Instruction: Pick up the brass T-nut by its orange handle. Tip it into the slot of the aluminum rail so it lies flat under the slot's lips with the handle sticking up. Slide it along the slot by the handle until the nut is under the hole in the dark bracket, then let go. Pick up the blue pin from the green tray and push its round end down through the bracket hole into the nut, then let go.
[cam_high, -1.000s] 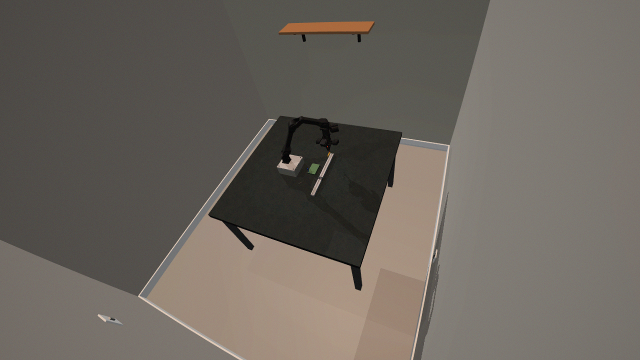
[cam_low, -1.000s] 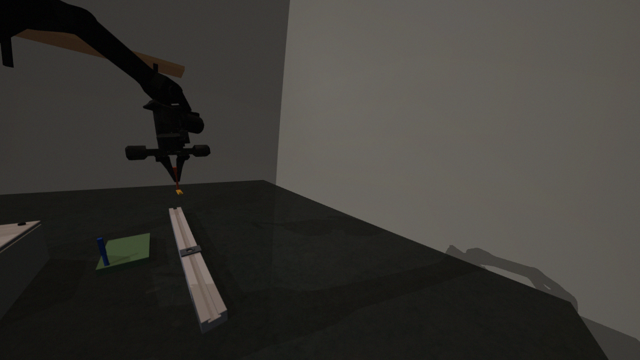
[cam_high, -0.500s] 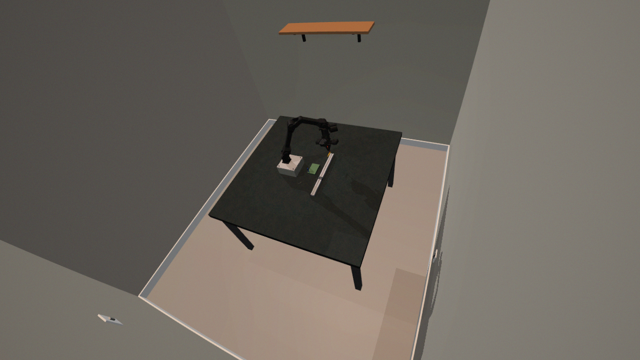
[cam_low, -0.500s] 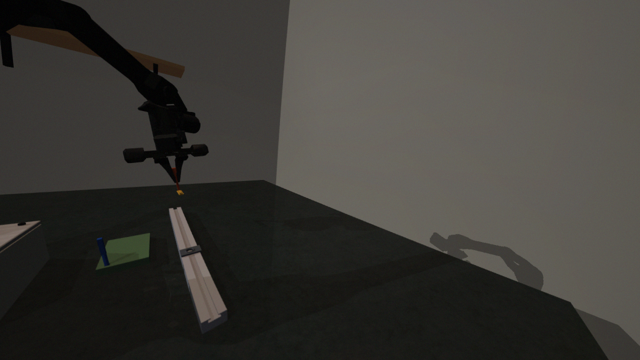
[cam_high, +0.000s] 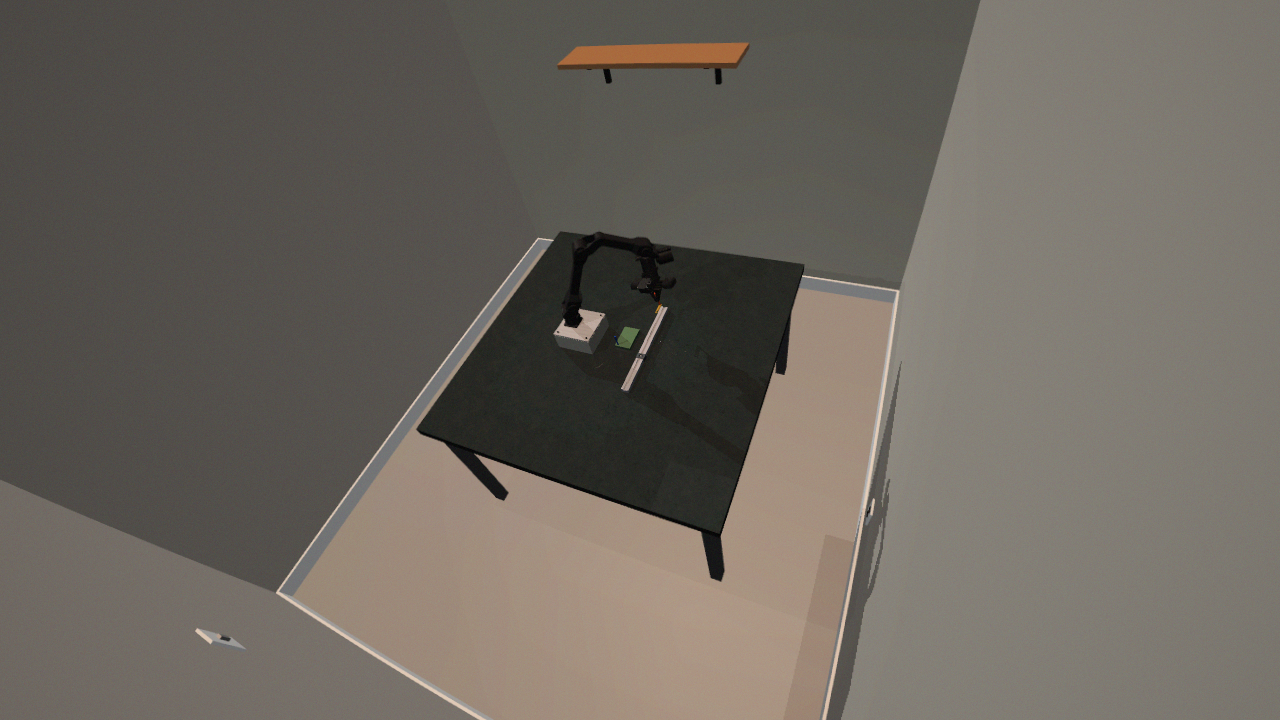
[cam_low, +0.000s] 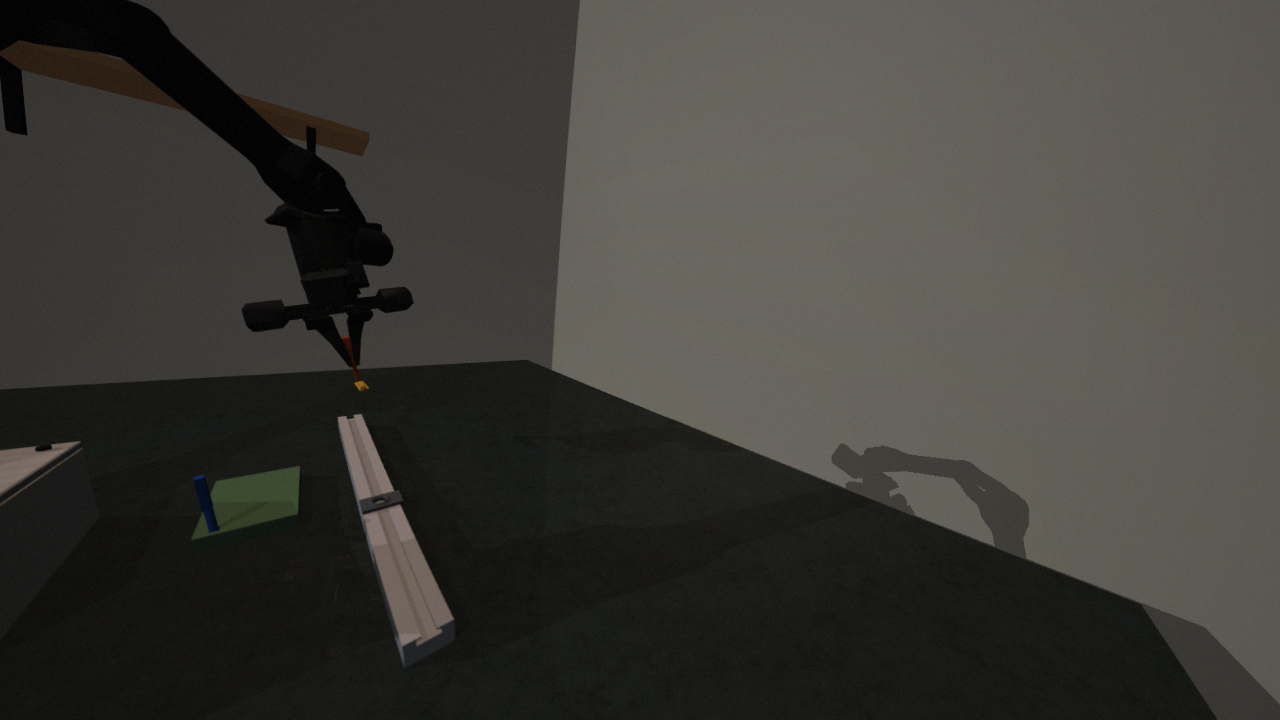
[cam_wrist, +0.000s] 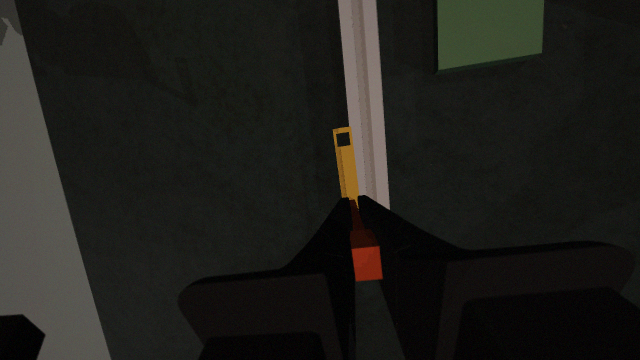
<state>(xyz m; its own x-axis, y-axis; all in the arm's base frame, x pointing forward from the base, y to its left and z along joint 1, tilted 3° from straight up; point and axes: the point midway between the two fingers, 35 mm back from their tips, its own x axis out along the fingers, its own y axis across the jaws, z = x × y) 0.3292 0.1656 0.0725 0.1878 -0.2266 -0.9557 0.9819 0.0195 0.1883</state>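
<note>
Now: gripper tip 2 cm to the left of the brass T-nut. From my gripper tip the other things lie so: aluminum rail 20 cm to the right, 10 cm below; then green tray 16 cm to the right, 12 cm behind, 11 cm below; then blue pin 18 cm to the right, 13 cm behind, 9 cm below.
</note>
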